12 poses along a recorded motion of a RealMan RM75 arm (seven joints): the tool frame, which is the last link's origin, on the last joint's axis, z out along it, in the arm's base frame.
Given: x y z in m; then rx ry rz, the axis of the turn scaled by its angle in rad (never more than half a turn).
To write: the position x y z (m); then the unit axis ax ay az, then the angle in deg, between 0 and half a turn. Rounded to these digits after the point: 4 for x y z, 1 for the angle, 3 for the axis.
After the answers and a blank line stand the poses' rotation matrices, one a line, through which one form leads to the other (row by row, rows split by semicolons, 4 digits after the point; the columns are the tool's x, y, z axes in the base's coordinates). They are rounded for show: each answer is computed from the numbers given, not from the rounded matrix.
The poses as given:
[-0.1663 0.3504 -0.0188 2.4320 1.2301 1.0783]
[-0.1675 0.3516 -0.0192 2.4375 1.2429 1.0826]
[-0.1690 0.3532 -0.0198 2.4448 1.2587 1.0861]
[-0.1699 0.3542 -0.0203 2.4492 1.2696 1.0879]
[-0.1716 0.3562 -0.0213 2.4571 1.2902 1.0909]
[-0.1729 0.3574 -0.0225 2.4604 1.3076 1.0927]
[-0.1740 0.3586 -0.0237 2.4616 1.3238 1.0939]
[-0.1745 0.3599 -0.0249 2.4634 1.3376 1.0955]
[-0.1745 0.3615 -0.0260 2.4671 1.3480 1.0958]
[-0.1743 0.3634 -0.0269 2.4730 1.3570 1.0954]
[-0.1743 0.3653 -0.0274 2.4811 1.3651 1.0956]
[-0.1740 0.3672 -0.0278 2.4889 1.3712 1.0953]
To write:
[-0.1663 0.3504 -0.0188 0.830 0.420 0.368 167.9]
[-0.1675 0.3516 -0.0192 0.828 0.422 0.368 168.6]
[-0.1690 0.3532 -0.0198 0.827 0.426 0.367 169.4]
[-0.1699 0.3542 -0.0203 0.826 0.428 0.367 169.9]
[-0.1716 0.3562 -0.0213 0.824 0.433 0.366 170.9]
[-0.1729 0.3574 -0.0225 0.822 0.437 0.365 171.5]
[-0.1740 0.3586 -0.0237 0.820 0.441 0.364 172.0]
[-0.1745 0.3599 -0.0249 0.819 0.444 0.364 172.4]
[-0.1745 0.3615 -0.0260 0.818 0.447 0.363 172.9]
[-0.1743 0.3634 -0.0269 0.817 0.448 0.362 173.4]
[-0.1743 0.3653 -0.0274 0.817 0.450 0.361 174.0]
[-0.1740 0.3672 -0.0278 0.817 0.450 0.360 174.5]

0.3839 0.6119 0.6915; 0.7657 -0.6295 0.1319; 0.5160 0.4789 -0.7102
0.3786 0.6201 0.6871; 0.7657 -0.6269 0.1439; 0.5200 0.4716 -0.7122
0.3730 0.6305 0.6807; 0.7657 -0.6235 0.1580; 0.5240 0.4623 -0.7153
0.3692 0.6374 0.6763; 0.7660 -0.6208 0.1670; 0.5263 0.4564 -0.7174
0.3620 0.6503 0.6678; 0.7667 -0.6153 0.1836; 0.5303 0.4455 -0.7213
0.3552 0.6603 0.6617; 0.7685 -0.6093 0.1955; 0.5322 0.4391 -0.7238
0.3485 0.6690 0.6565; 0.7708 -0.6030 0.2053; 0.5333 0.4345 -0.7258
0.3428 0.6765 0.6518; 0.7723 -0.5980 0.2144; 0.5348 0.4299 -0.7275
0.3396 0.6827 0.6469; 0.7727 -0.5947 0.2219; 0.5362 0.4246 -0.7295
0.3380 0.6888 0.6414; 0.7722 -0.5925 0.2294; 0.5380 0.4178 -0.7321
0.3372 0.6948 0.6352; 0.7706 -0.5913 0.2377; 0.5408 0.4093 -0.7348
0.3374 0.6997 0.6298; 0.7688 -0.5909 0.2446; 0.5433 0.4016 -0.7373

